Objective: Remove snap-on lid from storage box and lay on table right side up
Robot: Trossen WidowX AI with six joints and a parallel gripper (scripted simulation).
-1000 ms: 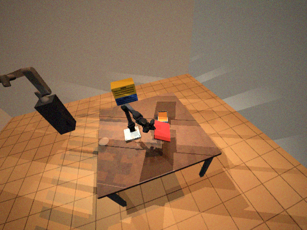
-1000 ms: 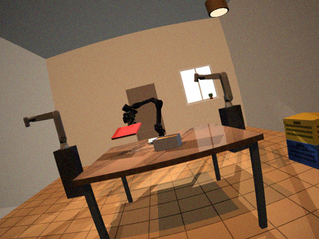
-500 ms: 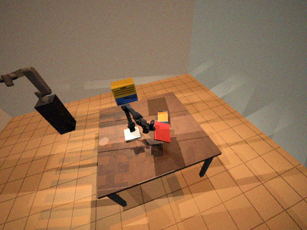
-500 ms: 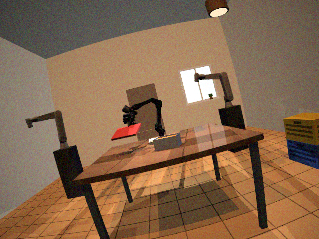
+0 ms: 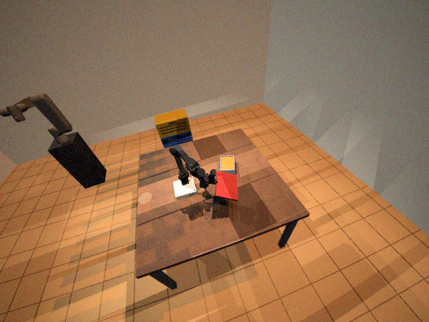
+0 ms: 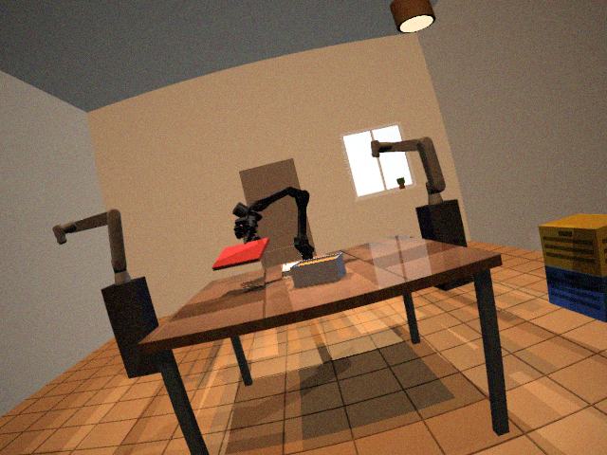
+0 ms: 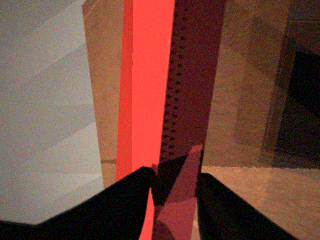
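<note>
My gripper tip is now 7 cm short of the red lid, 3 cm to the left of it and 3 cm above it. Also, from my gripper tip: grey storage box 22 cm ahead, 28 cm to the left, 17 cm below.
</note>
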